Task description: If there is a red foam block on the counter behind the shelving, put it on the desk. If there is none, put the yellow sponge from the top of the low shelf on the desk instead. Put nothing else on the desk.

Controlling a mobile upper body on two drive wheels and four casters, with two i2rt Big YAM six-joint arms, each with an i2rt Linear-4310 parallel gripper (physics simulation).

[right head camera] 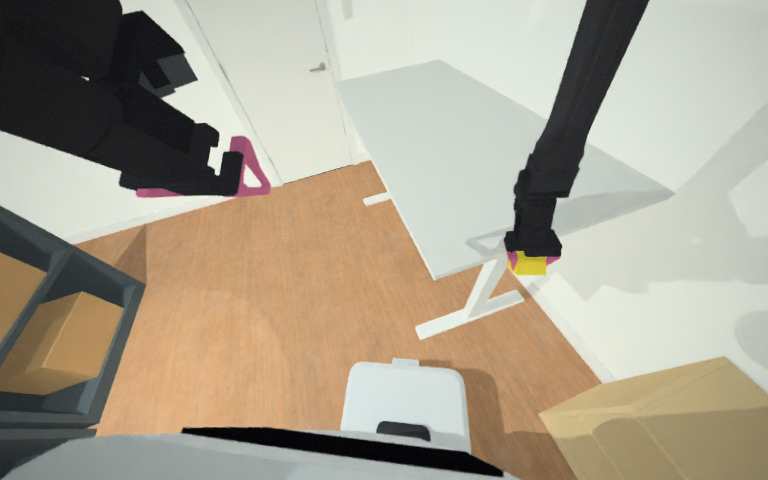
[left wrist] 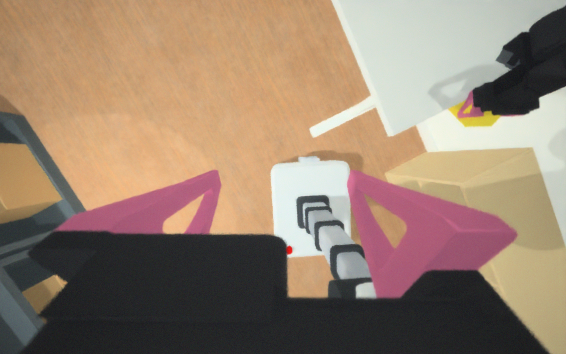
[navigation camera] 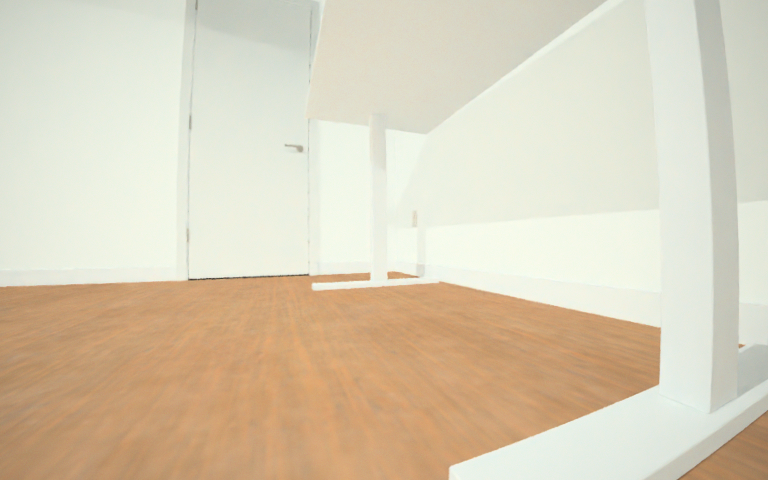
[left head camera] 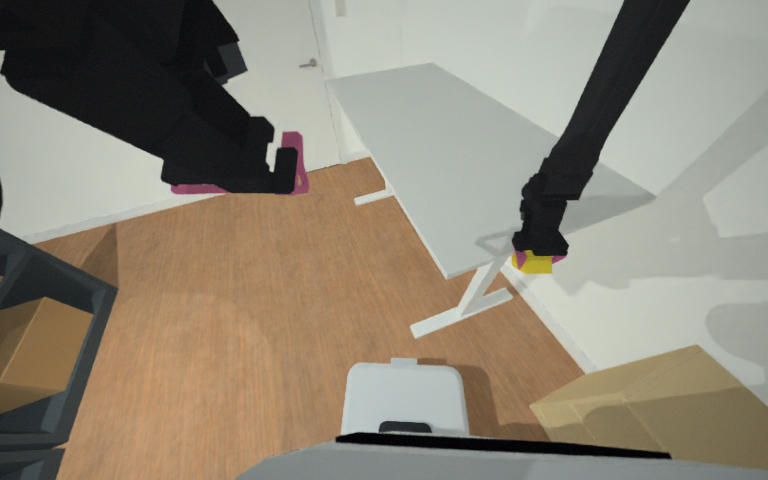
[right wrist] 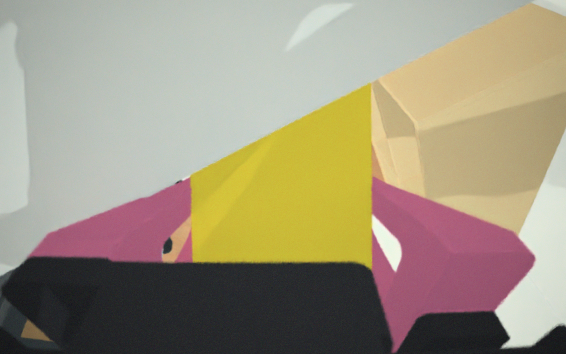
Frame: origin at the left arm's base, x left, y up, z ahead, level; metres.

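Seen in the pictures: left gripper, between the fingertips: (right head camera: pixel 239 189) (left wrist: pixel 283 177) (left head camera: pixel 273 187); right gripper, between the fingertips: (right head camera: pixel 526 268) (left wrist: pixel 470 115) (left head camera: pixel 531 267) (right wrist: pixel 281 177).
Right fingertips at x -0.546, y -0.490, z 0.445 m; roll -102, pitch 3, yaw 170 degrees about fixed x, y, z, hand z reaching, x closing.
Note:
Offsets run from my right fingertips to a thing's top centre. "pt": to the spot under its first point. Level surfaces: height alone.
The grey-white desk @(dy +0.031 m) (left head camera: pixel 430 141) (right head camera: pixel 441 147) (left wrist: pixel 425 45) (right wrist: pixel 125 75) stands ahead; its underside shows in the navigation view. My right gripper (left head camera: pixel 539 258) (right head camera: pixel 530 259) is shut on the yellow sponge @(dx +0.000, dy +0.061, dz +0.016 m) (left head camera: pixel 535 264) (right head camera: pixel 531 266) (left wrist: pixel 479 121) (right wrist: pixel 295 200), beside the desk's near right corner region in the head views. In the right wrist view the desk edge cuts diagonally across the sponge and hides its upper left part. My left gripper (left wrist: pixel 283 177) is open and empty, above the floor and left of the desk. The counter and a red foam block do not show.
Dark shelving (left head camera: pixel 93 339) (right head camera: pixel 116 345) with cardboard boxes (left head camera: pixel 50 345) (right head camera: pixel 73 339) stands at left. A large cardboard box @(pt dx -0.399, dy -0.309, dz -0.269 m) (left head camera: pixel 651 401) (right head camera: pixel 668 418) is at lower right. A white pedal bin (left head camera: pixel 404 393) (right head camera: pixel 404 390) (left wrist: pixel 287 200) stands close in front. A white desk leg @(pt dx -0.024, dy -0.679, dz +0.213 m) (navigation camera: pixel 685 226) is near.

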